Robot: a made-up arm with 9 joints. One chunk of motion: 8 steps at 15 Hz.
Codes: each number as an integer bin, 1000 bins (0 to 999) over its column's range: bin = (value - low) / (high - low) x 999, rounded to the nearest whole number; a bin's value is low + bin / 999 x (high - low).
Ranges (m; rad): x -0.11..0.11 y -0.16..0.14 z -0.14..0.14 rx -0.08..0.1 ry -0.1..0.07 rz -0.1..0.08
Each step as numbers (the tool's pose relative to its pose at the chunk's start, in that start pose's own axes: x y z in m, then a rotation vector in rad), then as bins.
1 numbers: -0.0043 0.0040 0.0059 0.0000 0.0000 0.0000
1 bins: 480 546 521 444 588 555
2 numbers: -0.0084 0.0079 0.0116 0.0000 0.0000 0.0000
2 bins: 461 559 541 444 588 555
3 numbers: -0.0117 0.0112 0.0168 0.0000 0.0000 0.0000
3 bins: 446 570 559 444 588 555
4 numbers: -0.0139 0.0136 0.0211 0.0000 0.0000 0.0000
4 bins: 436 578 575 444 588 555
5 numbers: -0.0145 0.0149 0.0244 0.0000 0.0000 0.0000
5 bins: 434 582 587 444 588 555
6 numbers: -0.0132 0.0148 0.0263 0.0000 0.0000 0.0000
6 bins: 440 582 593 444 588 555
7 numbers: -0.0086 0.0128 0.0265 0.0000 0.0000 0.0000
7 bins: 460 575 594 444 588 555
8 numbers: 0.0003 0.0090 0.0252 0.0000 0.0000 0.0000
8 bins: 501 563 589 444 588 555
